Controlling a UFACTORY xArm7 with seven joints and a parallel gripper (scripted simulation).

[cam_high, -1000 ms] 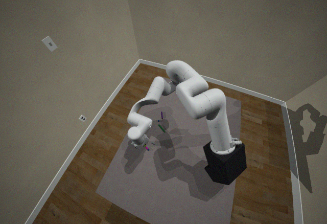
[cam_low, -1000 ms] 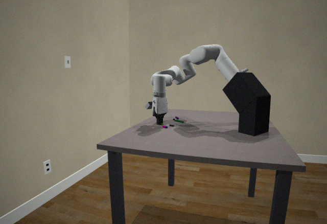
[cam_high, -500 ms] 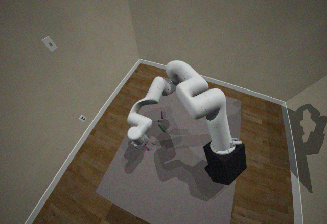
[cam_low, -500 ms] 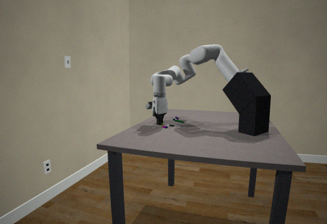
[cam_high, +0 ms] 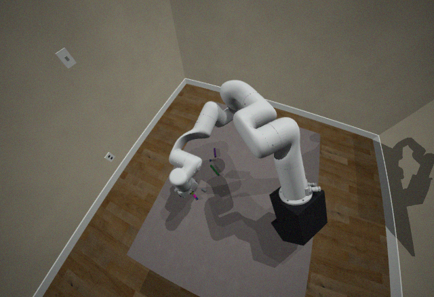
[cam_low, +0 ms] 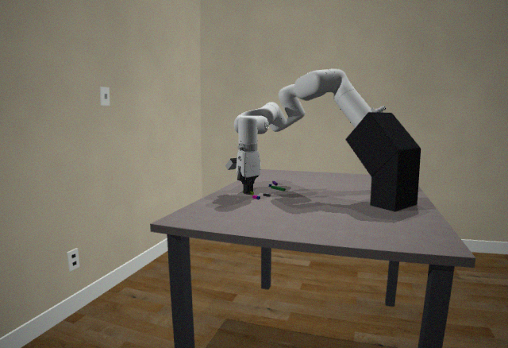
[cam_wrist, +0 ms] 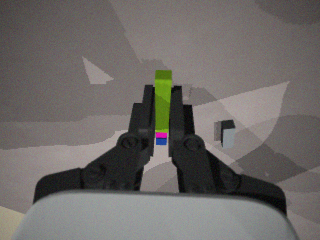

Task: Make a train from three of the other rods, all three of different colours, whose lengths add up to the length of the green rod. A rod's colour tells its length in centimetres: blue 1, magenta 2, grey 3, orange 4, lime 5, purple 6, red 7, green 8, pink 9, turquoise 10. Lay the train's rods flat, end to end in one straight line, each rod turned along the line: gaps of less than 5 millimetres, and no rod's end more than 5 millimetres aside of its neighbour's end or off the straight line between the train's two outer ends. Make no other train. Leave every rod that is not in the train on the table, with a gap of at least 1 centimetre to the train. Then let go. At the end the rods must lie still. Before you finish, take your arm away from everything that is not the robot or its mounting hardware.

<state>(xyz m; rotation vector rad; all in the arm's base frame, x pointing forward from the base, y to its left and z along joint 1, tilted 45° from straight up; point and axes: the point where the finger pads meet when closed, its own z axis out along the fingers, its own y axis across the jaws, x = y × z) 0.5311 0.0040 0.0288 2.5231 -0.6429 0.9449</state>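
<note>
The lime rod is 2 cm below my hand. The rest, counted from my hand: magenta rod (3 cm behind, 2 cm to the left, 3 cm below); then grey rod (7 cm behind, 2 cm to the right, 3 cm below); then green rod (12 cm behind, 14 cm to the right, 3 cm below).
</note>
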